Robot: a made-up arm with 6 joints.
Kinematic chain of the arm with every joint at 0, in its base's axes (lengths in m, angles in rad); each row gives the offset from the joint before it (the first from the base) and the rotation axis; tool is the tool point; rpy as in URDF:
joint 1: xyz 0 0 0.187 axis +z
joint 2: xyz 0 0 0 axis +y
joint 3: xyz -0.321 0 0.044 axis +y
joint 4: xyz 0.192 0 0.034 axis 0.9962 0 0.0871
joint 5: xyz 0 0 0 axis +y
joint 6: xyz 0.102 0 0.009 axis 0.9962 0 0.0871
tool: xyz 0 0 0 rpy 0 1.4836 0
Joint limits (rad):
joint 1: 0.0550..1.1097
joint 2: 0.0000..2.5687
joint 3: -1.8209..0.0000
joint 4: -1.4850..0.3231
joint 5: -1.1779..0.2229
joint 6: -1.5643..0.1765
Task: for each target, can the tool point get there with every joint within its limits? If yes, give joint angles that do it. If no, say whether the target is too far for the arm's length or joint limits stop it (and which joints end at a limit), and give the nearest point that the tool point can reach.
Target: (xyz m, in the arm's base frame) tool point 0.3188 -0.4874 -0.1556
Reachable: no: too far | nearest point 0.2931 -0.0064 0.0295 | short by 0.516 m
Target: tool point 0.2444 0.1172 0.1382
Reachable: yes | joints 0.3147 2.1862 -0.5345 -0.8987 -0.4628 -1.0607
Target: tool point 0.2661 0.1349 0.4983
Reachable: yes | joints 0.2700 1.5104 -1.1135 -0.8364 -0.8884 -0.1058
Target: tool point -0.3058 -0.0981 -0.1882
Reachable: no: joint limits stop it (at a limit: joint 1, joint 2) | nearest point 0.0029 0.0971 0.1207 | short by 0.478 m
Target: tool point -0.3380 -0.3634 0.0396
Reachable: no: joint limits stop it (at a limit: joint 2, joint 3, joint 5) | nearest point -0.3431 -0.3688 0.4142 | short by 0.375 m
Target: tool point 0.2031 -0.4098 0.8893
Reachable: no: too far | nearest point -0.0653 -0.1942 0.7023 | short by 0.392 m
